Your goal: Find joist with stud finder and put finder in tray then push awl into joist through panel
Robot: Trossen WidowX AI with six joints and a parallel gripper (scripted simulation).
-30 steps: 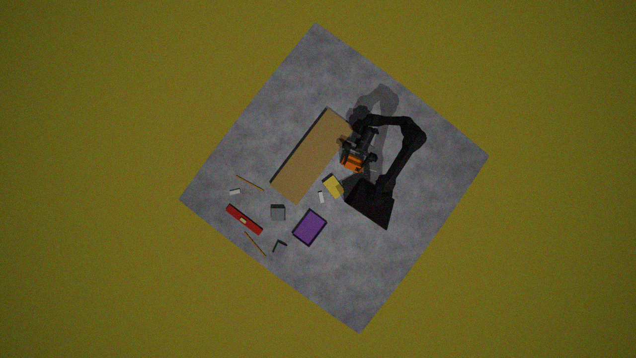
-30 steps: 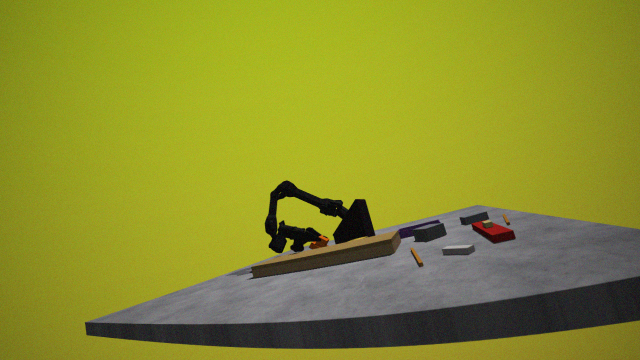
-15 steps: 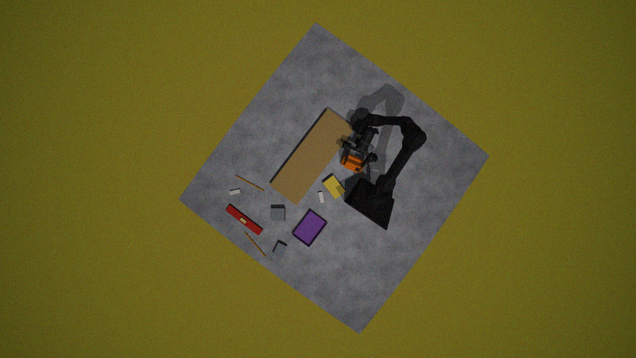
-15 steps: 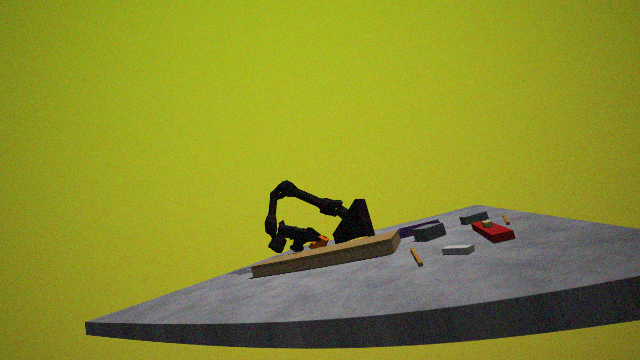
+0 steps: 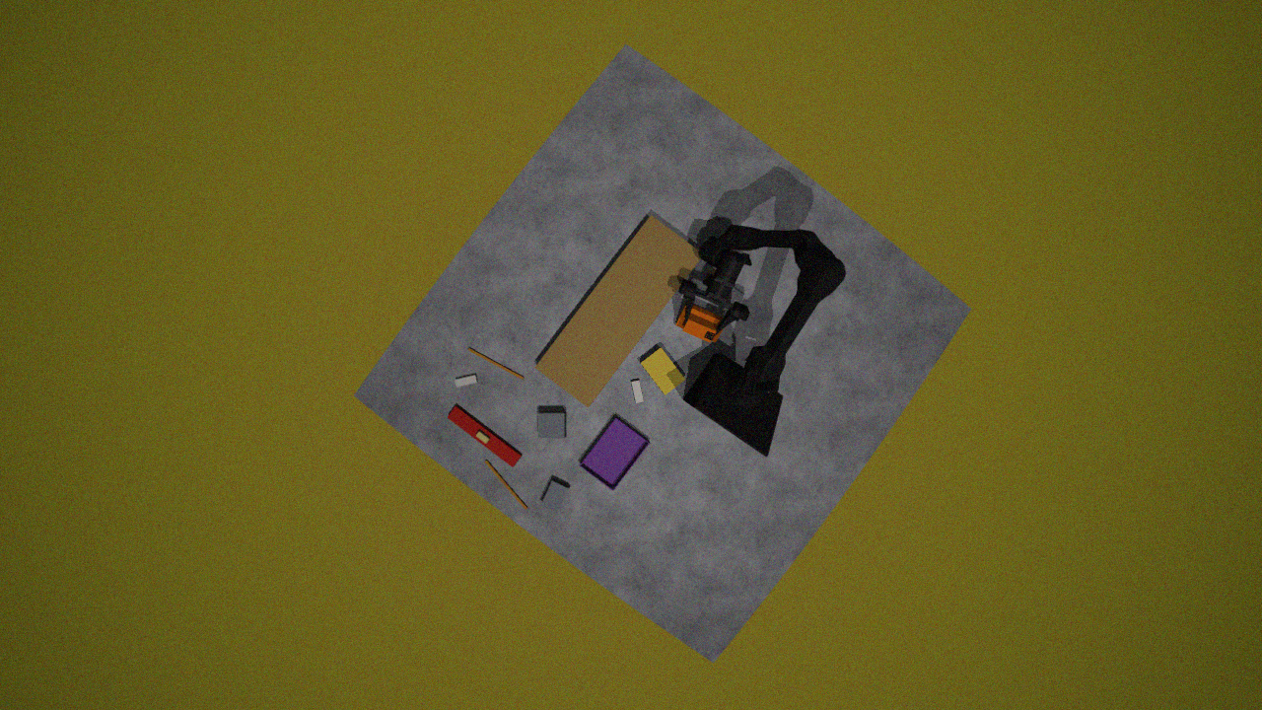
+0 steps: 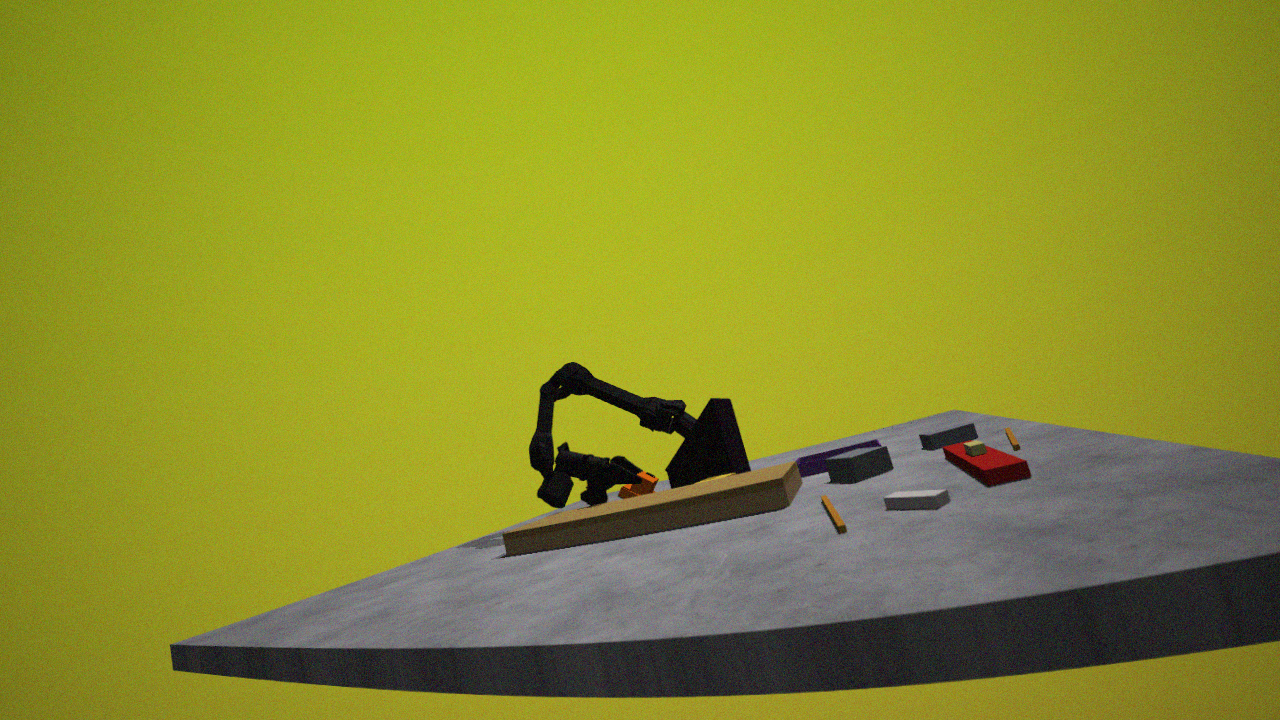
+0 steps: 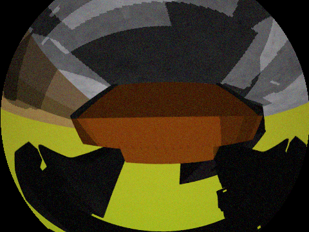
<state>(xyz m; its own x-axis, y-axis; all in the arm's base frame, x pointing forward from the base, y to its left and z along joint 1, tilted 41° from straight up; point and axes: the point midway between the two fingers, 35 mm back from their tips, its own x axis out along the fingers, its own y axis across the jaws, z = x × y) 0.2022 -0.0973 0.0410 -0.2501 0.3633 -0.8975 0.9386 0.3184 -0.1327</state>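
Now: gripper tip 10 mm past the orange stud finder, 10 mm to the left of it and 10 mm above it. The rest, counted from my gripper tip: awl 20 mm ahead, 160 mm to the right, 50 mm below; yellow block 10 mm behind, 150 mm to the left, 50 mm below; purple tray 60 mm behind, 400 mm to the left, 50 mm below.
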